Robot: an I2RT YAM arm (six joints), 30 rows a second.
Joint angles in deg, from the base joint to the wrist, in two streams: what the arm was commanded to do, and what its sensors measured. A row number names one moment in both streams.
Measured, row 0:
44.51, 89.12, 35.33, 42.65, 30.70, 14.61
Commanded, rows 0 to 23:
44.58, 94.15, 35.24, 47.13, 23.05, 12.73
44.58, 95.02, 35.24, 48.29, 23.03, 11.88
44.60, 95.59, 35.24, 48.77, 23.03, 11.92
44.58, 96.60, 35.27, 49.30, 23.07, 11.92
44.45, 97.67, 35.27, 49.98, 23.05, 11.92
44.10, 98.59, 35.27, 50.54, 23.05, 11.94
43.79, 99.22, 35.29, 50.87, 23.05, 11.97
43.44, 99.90, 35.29, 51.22, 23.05, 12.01
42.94, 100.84, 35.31, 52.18, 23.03, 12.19
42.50, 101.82, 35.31, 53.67, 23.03, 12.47
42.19, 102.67, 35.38, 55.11, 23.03, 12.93
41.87, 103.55, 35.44, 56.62, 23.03, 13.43
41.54, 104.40, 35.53, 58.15, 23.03, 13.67
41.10, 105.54, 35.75, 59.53, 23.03, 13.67
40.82, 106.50, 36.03, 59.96, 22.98, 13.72
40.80, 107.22, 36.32, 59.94, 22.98, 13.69
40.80, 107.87, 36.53, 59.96, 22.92, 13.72
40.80, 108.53, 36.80, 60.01, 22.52, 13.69
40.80, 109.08, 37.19, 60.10, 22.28, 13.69
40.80, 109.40, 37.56, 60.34, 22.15, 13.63
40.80, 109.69, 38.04, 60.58, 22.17, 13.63
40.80, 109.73, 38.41, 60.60, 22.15, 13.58
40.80, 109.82, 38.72, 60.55, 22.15, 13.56
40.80, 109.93, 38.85, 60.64, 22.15, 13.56
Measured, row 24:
40.88, 108.99, 36.64, 59.70, 23.03, 12.95
